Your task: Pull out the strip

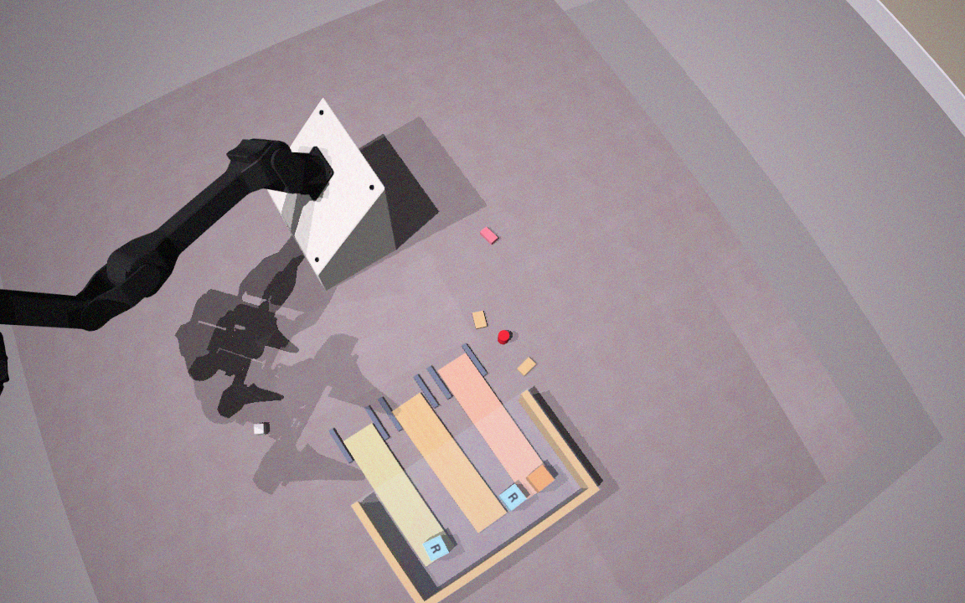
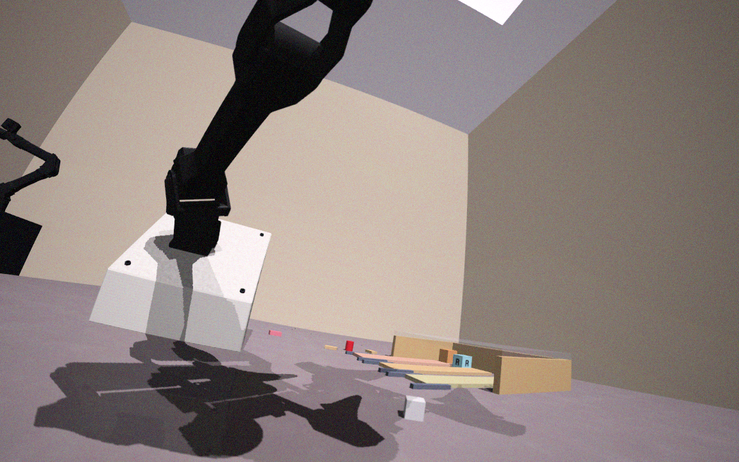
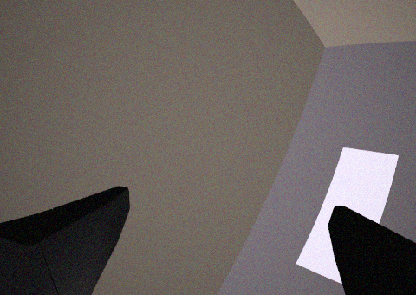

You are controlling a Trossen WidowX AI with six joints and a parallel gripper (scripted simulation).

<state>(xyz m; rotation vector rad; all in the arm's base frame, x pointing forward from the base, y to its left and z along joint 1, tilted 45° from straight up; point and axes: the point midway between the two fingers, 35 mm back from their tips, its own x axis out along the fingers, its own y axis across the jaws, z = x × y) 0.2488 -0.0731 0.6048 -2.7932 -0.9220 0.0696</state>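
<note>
The white cube is 170 mm to the left of my gripper tip and 540 mm below it. Round my gripper tip: pink block 80 mm behind, 680 mm to the left, 540 mm below; red peg 90 mm ahead, 590 mm to the left, 530 mm below.
</note>
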